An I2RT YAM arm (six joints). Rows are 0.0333 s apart.
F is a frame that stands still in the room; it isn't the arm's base.
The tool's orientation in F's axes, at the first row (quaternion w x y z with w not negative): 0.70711, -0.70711, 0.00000, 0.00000
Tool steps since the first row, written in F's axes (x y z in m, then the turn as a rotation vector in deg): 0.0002, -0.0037, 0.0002, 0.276, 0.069, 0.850; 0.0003, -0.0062, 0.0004, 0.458, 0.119, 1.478; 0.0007, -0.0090, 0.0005, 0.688, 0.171, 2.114; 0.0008, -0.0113, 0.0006, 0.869, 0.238, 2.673; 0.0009, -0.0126, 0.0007, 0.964, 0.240, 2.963; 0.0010, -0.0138, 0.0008, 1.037, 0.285, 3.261; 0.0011, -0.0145, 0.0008, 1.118, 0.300, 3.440; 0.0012, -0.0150, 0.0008, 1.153, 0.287, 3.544; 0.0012, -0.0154, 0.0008, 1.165, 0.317, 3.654; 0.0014, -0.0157, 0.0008, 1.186, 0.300, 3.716; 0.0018, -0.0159, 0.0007, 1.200, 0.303, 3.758; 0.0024, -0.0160, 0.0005, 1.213, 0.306, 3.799
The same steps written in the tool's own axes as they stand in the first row. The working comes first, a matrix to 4 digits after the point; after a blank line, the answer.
The tool's axes in the first row as the columns of a matrix, in F's axes (used below as rounded here):
1.0000, 0.0000, 0.0000
0.0000, 0.0000, 1.0000
0.0000, -1.0000, 0.0000

0.0002, -0.0002, -0.0037, 0.276, -0.850, 0.069; 0.0003, -0.0004, -0.0062, 0.458, -1.478, 0.119; 0.0007, -0.0005, -0.0090, 0.688, -2.114, 0.171; 0.0008, -0.0006, -0.0113, 0.869, -2.673, 0.238; 0.0009, -0.0007, -0.0126, 0.964, -2.963, 0.240; 0.0010, -0.0008, -0.0138, 1.037, -3.261, 0.285; 0.0011, -0.0008, -0.0145, 1.118, -3.440, 0.300; 0.0012, -0.0008, -0.0150, 1.153, -3.544, 0.287; 0.0012, -0.0008, -0.0154, 1.165, -3.654, 0.317; 0.0014, -0.0008, -0.0157, 1.186, -3.716, 0.300; 0.0018, -0.0007, -0.0159, 1.200, -3.758, 0.303; 0.0024, -0.0005, -0.0160, 1.213, -3.799, 0.306
